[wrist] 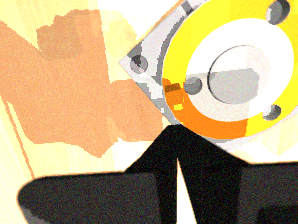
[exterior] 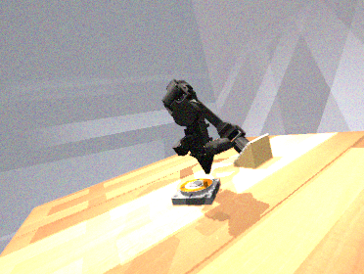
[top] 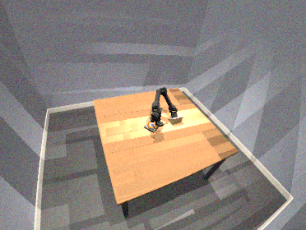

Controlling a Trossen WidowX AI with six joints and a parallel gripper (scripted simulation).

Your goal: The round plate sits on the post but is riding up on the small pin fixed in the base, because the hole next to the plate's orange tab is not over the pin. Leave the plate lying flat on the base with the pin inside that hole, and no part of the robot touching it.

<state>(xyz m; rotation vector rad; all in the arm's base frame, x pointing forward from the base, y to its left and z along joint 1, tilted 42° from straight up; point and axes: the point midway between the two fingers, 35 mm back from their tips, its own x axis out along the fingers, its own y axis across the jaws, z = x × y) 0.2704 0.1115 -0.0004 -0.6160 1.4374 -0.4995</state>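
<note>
Right now the round plate is 20 mm ahead of my gripper tip, 20 mm to the right of it and 30 mm below it. Round my gripper tip: base 20 mm ahead, 50 mm to the right, 50 mm below.
</note>
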